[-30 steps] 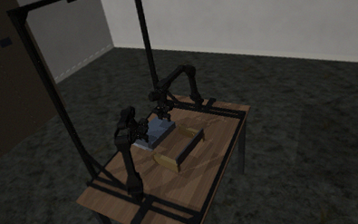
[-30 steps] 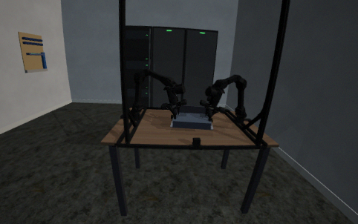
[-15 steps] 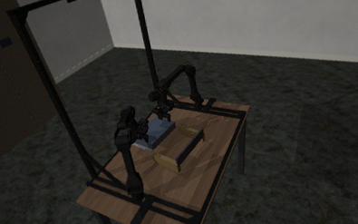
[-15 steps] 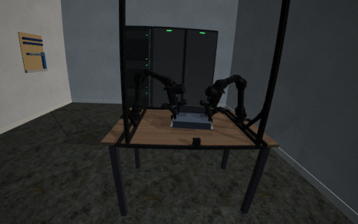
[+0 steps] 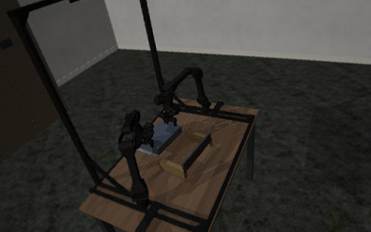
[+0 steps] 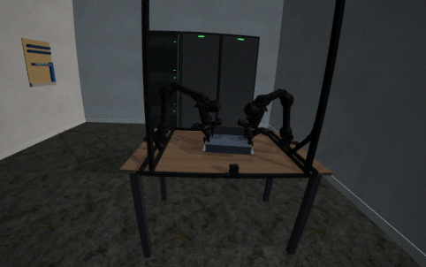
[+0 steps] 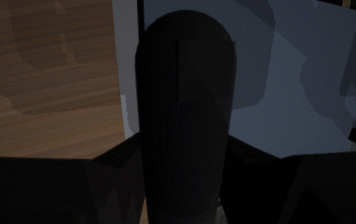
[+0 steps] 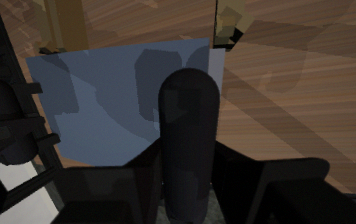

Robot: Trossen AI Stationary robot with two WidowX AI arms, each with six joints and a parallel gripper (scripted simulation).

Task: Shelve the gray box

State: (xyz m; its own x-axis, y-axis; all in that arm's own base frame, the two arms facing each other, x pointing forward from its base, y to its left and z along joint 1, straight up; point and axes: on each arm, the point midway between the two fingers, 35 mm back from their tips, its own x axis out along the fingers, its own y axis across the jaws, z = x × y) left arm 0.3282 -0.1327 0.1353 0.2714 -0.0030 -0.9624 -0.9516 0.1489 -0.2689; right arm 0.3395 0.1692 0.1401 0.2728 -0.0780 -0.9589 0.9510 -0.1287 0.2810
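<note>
My left gripper is now 20 mm past the gray box, 120 mm to the left of it and 40 mm above it. Also, from my left hand: dark bar (280 mm ahead, 170 mm to the right, 80 mm below).
My right hand is 20 mm short of the gray box, 120 mm to the right of it and 50 mm above it. Also, from my right hand: dark bar: 320 mm ahead, 80 mm to the left, 80 mm below.
</note>
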